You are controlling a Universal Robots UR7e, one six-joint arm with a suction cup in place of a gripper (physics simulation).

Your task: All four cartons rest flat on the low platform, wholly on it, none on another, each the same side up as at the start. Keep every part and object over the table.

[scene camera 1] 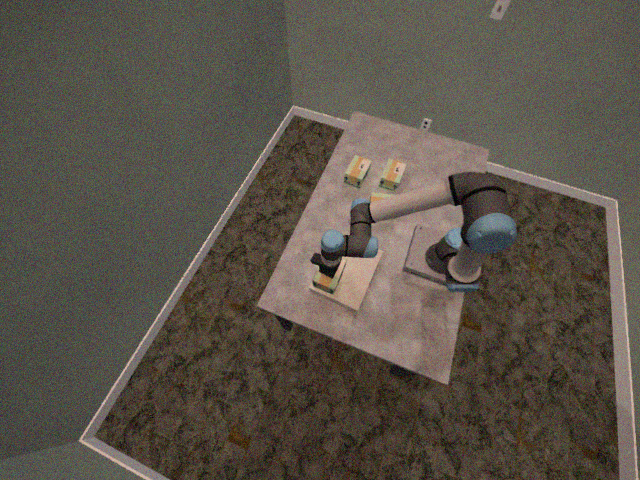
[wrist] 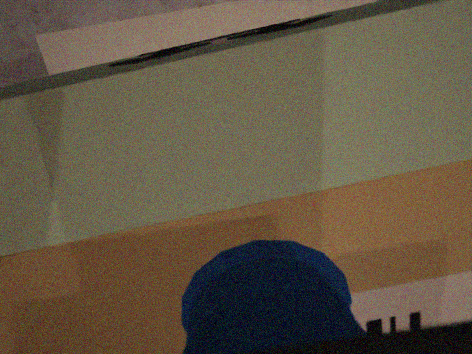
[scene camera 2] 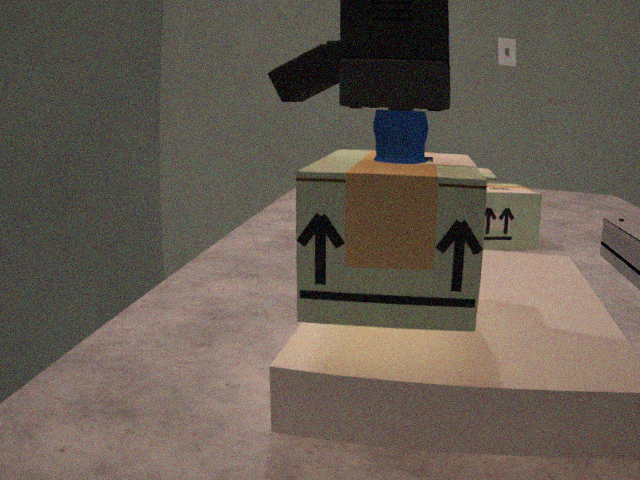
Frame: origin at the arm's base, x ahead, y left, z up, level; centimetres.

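Where they show: hand at its tool point: [wrist: 260,272]; arm's base at its link origin: [scene camera 1: 441,259].
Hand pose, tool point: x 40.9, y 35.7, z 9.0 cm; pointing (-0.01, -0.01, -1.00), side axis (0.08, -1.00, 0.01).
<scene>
Each offset is from my tool point to the top centre of the thing. Level surfaces: height alone.
My suction gripper [scene camera 2: 400,159] [wrist: 265,300] has its blue cup pressed on the top of a green carton @(dx +0.1, dy -0.2, dz +1.4 cm) [scene camera 1: 325,282] [scene camera 2: 320,310] [wrist: 190,140] with orange tape. This carton is level, arrows up, at the left front corner area of the low pale platform @(dx -4.9, dy -8.6, dz -10.2 cm) [scene camera 1: 360,276] [scene camera 2: 439,413] [wrist: 100,50]. Its underside is at or very close to the platform top; a small gap cannot be ruled out. Two cartons @(dx +18.0, dy -62.7, dz -6.5 cm) [scene camera 1: 357,171] @(dx +0.3, dy -70.7, dz -6.5 cm) [scene camera 1: 392,174] stand upright on the table's far part. Another carton @(dx -4.4, dy -49.7, dz -6.5 cm) [scene camera 1: 381,196] [scene camera 2: 516,219], partly hidden by the arm in scene camera 1, stands beyond the platform.
The arm's forearm [scene camera 1: 413,201] spans above the table @(dz -15.0 cm) [scene camera 1: 408,330] [scene camera 2: 129,372], close over the partly hidden carton in scene camera 1. The grey base plate [scene camera 1: 421,248] [scene camera 2: 620,253] is right of the platform. The table's left edge runs near the platform.
</scene>
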